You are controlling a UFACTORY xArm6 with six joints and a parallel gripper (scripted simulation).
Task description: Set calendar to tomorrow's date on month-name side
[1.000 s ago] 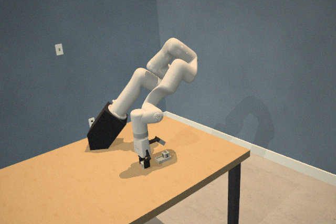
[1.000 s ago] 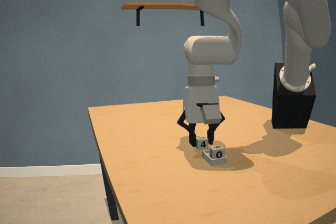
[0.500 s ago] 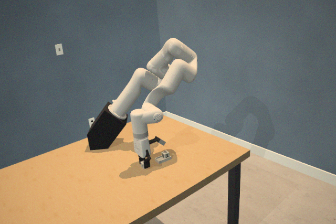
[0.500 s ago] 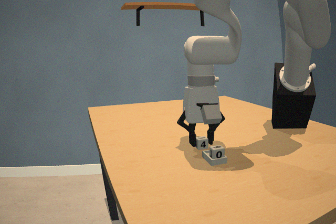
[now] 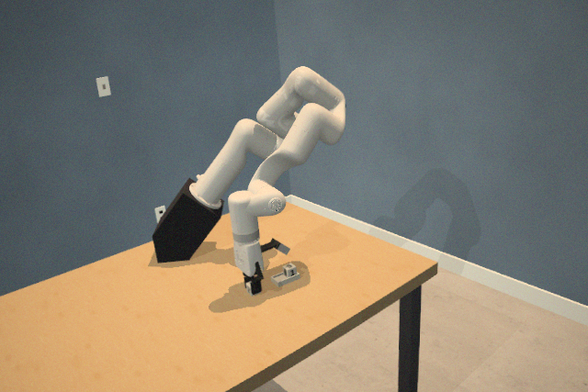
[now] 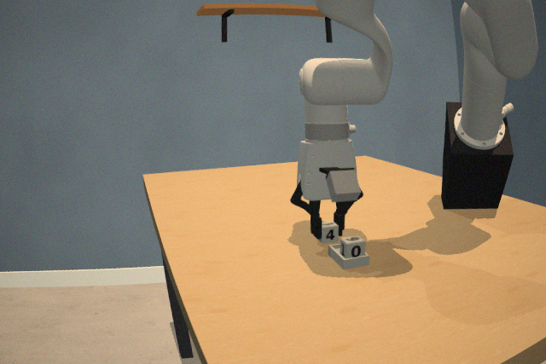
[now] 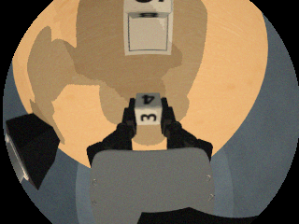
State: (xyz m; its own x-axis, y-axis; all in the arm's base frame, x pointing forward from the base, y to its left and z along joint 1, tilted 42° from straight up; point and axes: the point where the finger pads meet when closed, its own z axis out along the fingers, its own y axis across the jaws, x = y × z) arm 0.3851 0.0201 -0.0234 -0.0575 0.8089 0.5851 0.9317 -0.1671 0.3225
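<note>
My hand is 1 cm past the digit cube and 13 cm to the right of it. Also, from my hand: grey tray 1 cm behind, 11 cm to the left, 2 cm below.
</note>
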